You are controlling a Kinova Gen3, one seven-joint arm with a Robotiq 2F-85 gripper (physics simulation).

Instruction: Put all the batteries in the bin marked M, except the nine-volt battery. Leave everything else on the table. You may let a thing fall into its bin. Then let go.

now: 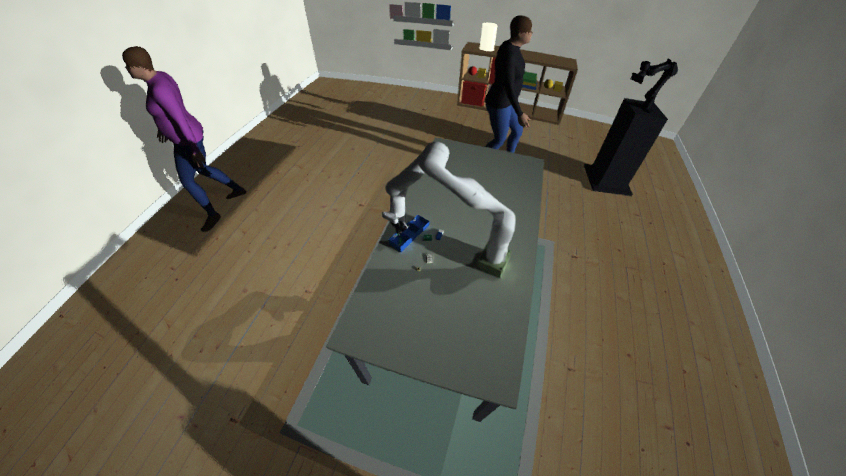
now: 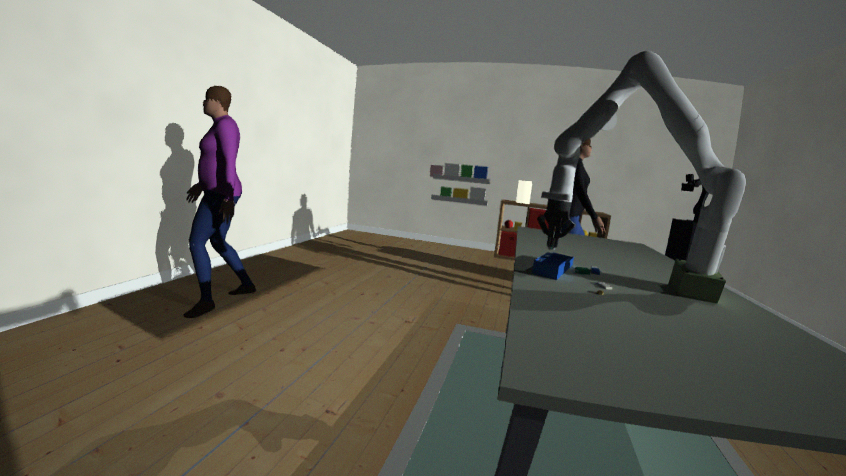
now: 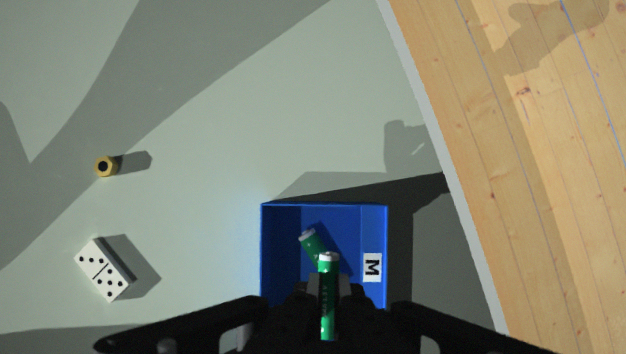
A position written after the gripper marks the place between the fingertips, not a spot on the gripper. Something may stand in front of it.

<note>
In view: the gripper (image 2: 551, 248), a white domino (image 3: 102, 269) and a blue divided bin tray (image 2: 551, 265).
The blue divided bin tray is seen too in image 3 (image 3: 358, 231). The gripper shows as well in image 3 (image 3: 328, 291).
</note>
